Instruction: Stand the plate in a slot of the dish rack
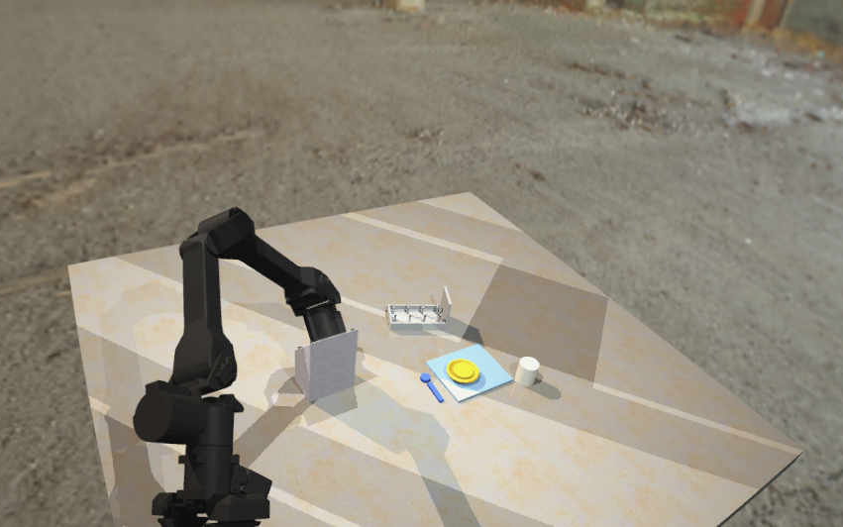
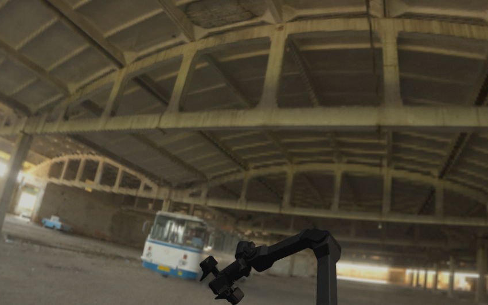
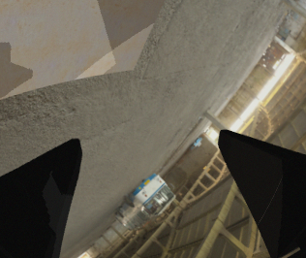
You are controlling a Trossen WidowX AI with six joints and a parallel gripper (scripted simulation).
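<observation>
Right now the yellow plate is 610 mm ahead of my gripper tip, 340 mm to the left of it and 180 mm below it. Round my gripper tip: light blue mat 630 mm ahead, 350 mm to the left, 200 mm below; white cup 740 mm ahead, 280 mm to the left, 170 mm below; blue spoon 530 mm ahead, 340 mm to the left, 190 mm below.
</observation>
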